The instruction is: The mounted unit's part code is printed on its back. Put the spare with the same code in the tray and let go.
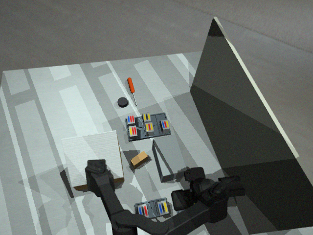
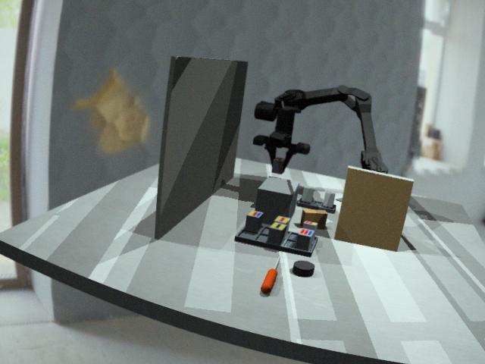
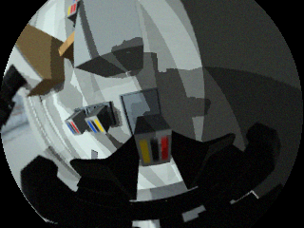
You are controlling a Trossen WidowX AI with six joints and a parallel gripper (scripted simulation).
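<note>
Now: the grey tray 10 mm behind my gripper tip and 100 mm below it. The rest, counted from my gripper tip: brown box: 190 mm behind, 200 mm to the left, 70 mm below; wall panel: 160 mm ahead, 220 mm to the left, 130 mm above; tall grey block: 70 mm behind, 190 mm to the left, 50 mm below.
</note>
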